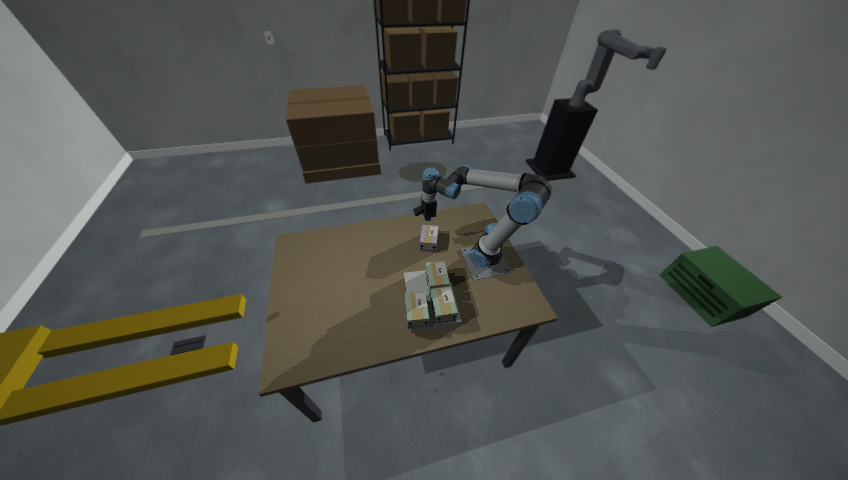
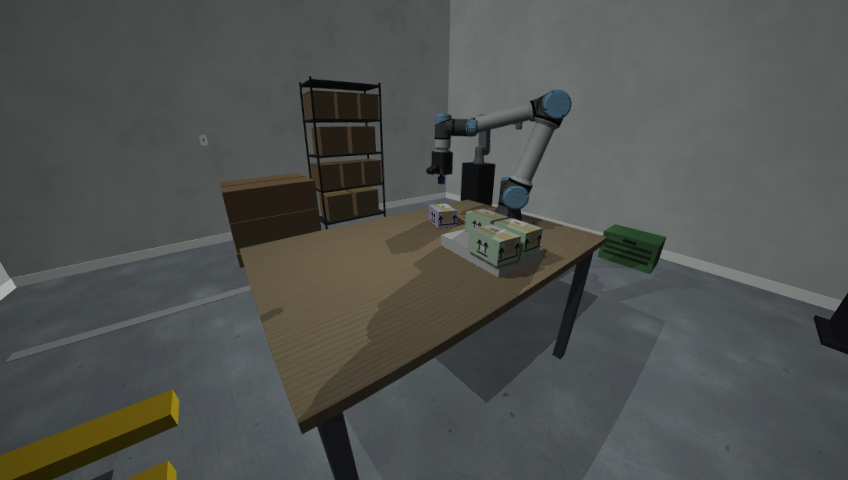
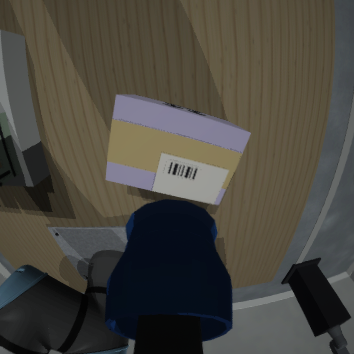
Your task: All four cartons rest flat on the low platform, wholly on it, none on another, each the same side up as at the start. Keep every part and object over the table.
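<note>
A lilac carton (image 1: 428, 238) (image 2: 442, 216) (image 3: 172, 142) lies flat on the table, label up, apart from the platform. Three green cartons stand label up on the low grey platform (image 1: 415, 280) (image 2: 455, 239) (image 3: 17, 95), side by side, none on another: one at the back right (image 1: 437, 273) (image 2: 480, 220), one at the front right (image 1: 444, 304) (image 2: 531, 237), one at the front left (image 1: 417, 309) (image 2: 489, 244). The platform's back left quarter is bare. My suction gripper (image 1: 427, 218) (image 2: 440, 179) (image 3: 171, 212) is open, holds nothing and hangs above the lilac carton, apart from it.
The arm's base plate (image 1: 486, 265) is bolted to the table (image 1: 333, 279) (image 2: 339, 279), right of the platform. Around the table stand a shelf rack, a big brown box (image 1: 333, 133), a green crate (image 1: 720, 285), yellow forks (image 1: 142, 315) and another arm on a black pedestal (image 1: 564, 139).
</note>
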